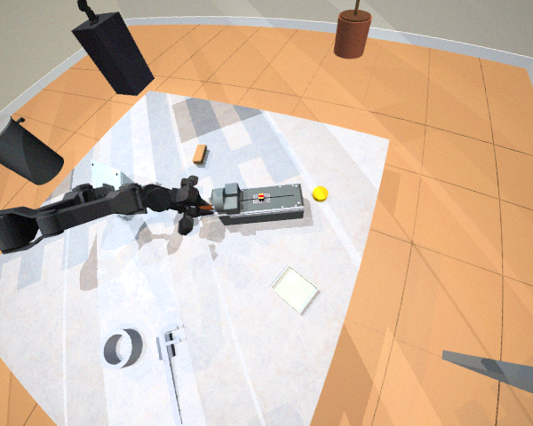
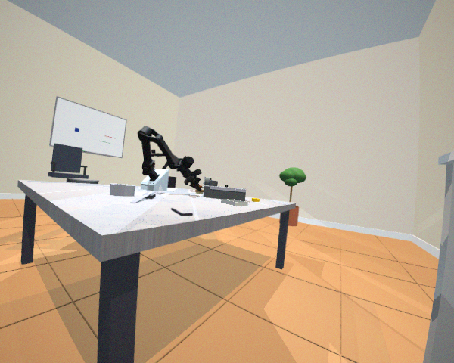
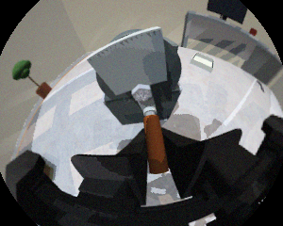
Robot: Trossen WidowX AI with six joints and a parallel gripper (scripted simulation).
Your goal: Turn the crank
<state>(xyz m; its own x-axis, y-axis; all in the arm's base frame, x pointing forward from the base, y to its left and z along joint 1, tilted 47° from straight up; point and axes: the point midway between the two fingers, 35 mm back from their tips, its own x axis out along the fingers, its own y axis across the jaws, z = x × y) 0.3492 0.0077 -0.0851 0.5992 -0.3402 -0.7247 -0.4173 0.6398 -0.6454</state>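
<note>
Right now my gripper tip is 20 mm past the orange-brown crank handle, 10 mm to the left of it and 20 mm below it. Round my gripper tip: tan block 190 mm behind, 220 mm to the left, 20 mm below; then pale square tile 320 mm ahead, 140 mm to the right, 30 mm below; then red pointer 150 mm ahead, 70 mm to the left, 50 mm above.
</note>
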